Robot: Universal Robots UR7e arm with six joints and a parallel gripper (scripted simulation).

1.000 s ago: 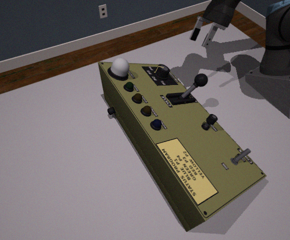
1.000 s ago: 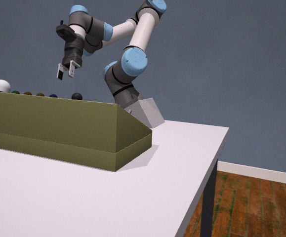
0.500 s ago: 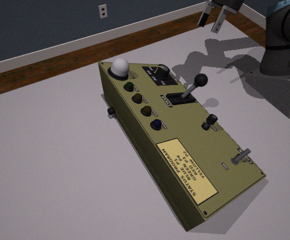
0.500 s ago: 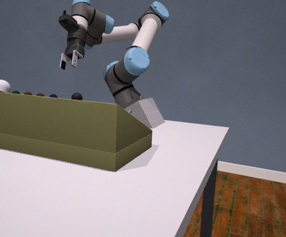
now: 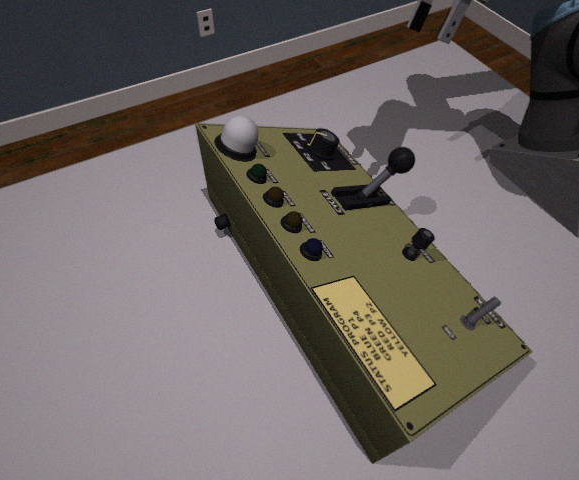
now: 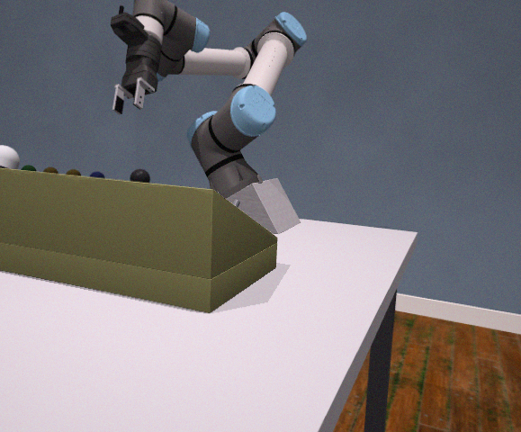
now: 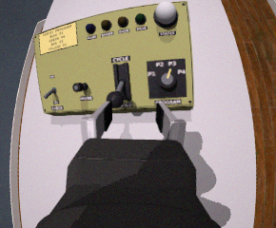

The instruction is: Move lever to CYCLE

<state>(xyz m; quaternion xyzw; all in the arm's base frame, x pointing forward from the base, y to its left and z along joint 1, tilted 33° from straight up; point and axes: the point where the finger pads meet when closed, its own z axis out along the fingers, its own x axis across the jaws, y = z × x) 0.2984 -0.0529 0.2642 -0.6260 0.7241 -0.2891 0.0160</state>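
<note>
The lever lies 180 mm below my hand, 110 mm ahead of it and 60 mm to the left of it. Round my hand: metal toggle: 290 mm to the left, 190 mm below, 180 mm ahead; then rotary selector: 190 mm below, 130 mm ahead, 70 mm to the right; then olive console: 210 mm below, 180 mm ahead, 110 mm to the left.
</note>
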